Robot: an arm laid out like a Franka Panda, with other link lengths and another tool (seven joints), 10 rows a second.
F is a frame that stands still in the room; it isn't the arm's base.
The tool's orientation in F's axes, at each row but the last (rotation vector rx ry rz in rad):
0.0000, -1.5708, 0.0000
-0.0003, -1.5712, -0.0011
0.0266, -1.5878, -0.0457
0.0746, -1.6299, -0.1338
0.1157, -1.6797, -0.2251
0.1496, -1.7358, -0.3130
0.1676, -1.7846, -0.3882
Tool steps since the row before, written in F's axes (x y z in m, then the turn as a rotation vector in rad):
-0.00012, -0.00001, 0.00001, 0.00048, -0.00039, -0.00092
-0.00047, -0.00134, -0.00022, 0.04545, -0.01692, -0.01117
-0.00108, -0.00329, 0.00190, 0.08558, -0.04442, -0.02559
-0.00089, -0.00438, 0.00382, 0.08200, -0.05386, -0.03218
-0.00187, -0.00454, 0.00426, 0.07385, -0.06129, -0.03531
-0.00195, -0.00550, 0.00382, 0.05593, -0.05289, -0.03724
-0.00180, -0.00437, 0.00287, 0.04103, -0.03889, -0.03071
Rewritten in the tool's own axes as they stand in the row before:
0.00001, -0.00001, 0.00012, -0.00092, -0.00039, -0.00048
-0.00022, -0.00134, 0.00047, -0.01118, -0.01689, -0.04546
0.00207, -0.00321, 0.00101, -0.02503, -0.04454, -0.08568
0.00441, -0.00386, 0.00048, -0.03009, -0.05489, -0.08211
0.00530, -0.00361, 0.00103, -0.03059, -0.06326, -0.07429
0.00547, -0.00428, 0.00061, -0.03131, -0.05714, -0.05539
0.00446, -0.00325, 0.00040, -0.02604, -0.04318, -0.03996

